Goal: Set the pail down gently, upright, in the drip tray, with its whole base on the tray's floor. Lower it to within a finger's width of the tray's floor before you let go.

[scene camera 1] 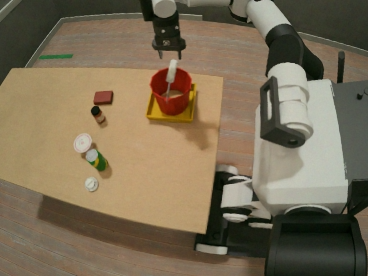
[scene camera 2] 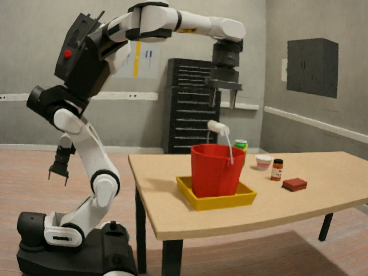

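Observation:
A red pail (scene camera 1: 173, 104) (scene camera 2: 215, 170) stands upright inside the yellow drip tray (scene camera 1: 170, 118) (scene camera 2: 225, 202). Its base is hidden behind the tray's wall in scene camera 2, and no tilt shows. Its white handle grip (scene camera 1: 172, 71) (scene camera 2: 218, 127) stands up above the rim on its wire bail. My gripper (scene camera 1: 170, 54) (scene camera 2: 223, 102) is open and empty, above the handle grip and apart from it, with its fingers pointing down.
A dark red block (scene camera 1: 103, 97) (scene camera 2: 294, 184), a small bottle with a black cap (scene camera 1: 98, 115) (scene camera 2: 277, 170), a white-lidded cup (scene camera 1: 83, 143) (scene camera 2: 263, 161), a green can (scene camera 1: 97, 160) (scene camera 2: 241, 145) and a white round item (scene camera 1: 91, 184) stand on the table (scene camera 1: 145, 170) (scene camera 2: 165, 210).

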